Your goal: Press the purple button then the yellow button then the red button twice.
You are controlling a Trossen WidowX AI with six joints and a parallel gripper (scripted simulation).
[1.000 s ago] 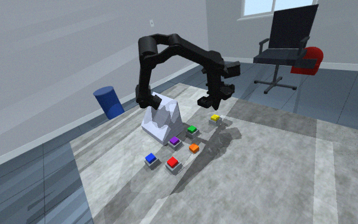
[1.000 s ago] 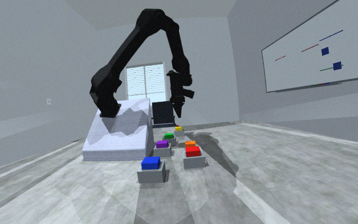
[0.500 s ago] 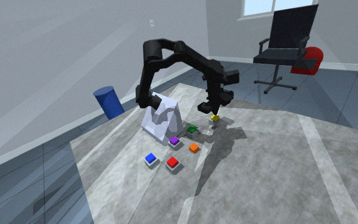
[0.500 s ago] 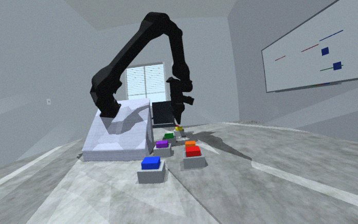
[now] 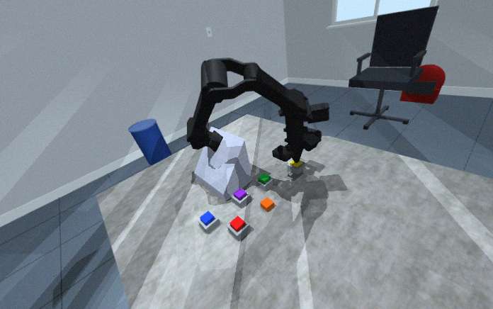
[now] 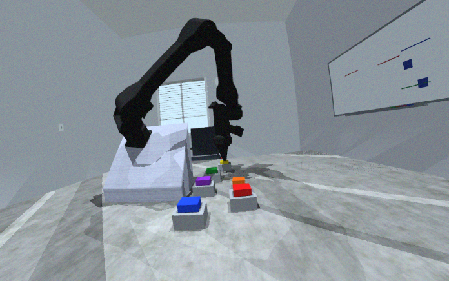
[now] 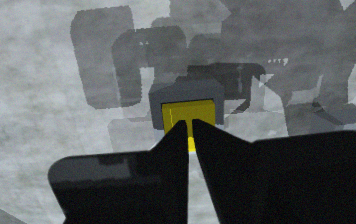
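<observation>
The yellow button is 1 cm below my gripper tip. Round my gripper tip: green button (14 cm to the right, 3 cm behind); then purple button (25 cm to the right, 3 cm behind); then orange block (20 cm to the right, 5 cm ahead, 2 cm below).
</observation>
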